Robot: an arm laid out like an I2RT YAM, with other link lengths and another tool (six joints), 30 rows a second.
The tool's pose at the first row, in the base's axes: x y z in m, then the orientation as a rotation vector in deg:
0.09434 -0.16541 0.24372 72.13 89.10 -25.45
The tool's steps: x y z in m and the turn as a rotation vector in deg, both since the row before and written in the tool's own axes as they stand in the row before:
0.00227 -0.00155 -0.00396 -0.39 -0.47 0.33
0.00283 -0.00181 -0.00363 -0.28 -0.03 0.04
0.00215 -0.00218 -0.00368 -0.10 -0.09 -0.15
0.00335 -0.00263 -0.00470 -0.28 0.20 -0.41
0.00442 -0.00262 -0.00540 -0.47 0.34 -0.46
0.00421 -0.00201 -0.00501 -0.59 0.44 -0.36
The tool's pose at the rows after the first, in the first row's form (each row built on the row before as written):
0.09130 -0.16178 0.24283 71.88 88.50 -25.18
0.08825 -0.15825 0.24119 71.68 88.46 -24.94
0.08478 -0.15516 0.24004 71.46 88.49 -25.01
0.08053 -0.15088 0.23808 71.03 88.95 -24.93
0.07600 -0.14557 0.23547 70.47 89.57 -24.65
0.07210 -0.14047 0.23311 69.92 90.21 -24.15

